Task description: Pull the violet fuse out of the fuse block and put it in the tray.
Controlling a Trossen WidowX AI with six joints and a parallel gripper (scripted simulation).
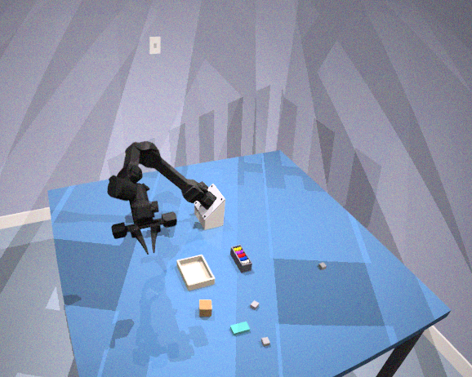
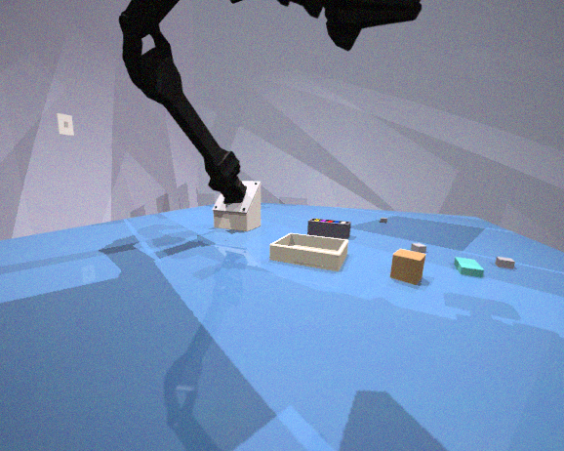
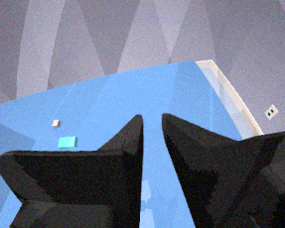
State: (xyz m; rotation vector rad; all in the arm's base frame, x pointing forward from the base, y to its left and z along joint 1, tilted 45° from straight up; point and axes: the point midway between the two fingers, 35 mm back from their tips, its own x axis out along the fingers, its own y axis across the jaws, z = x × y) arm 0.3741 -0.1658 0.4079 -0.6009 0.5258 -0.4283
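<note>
My gripper tip is 110 mm past the violet fuse, 400 mm to the right of it and 270 mm above it. Also, from my gripper tip: tray: 110 mm behind, 210 mm to the left, 290 mm below; then blue fuse: 80 mm behind, 390 mm to the left, 270 mm below; then white fuse: 60 mm behind, 390 mm to the left, 270 mm below.
</note>
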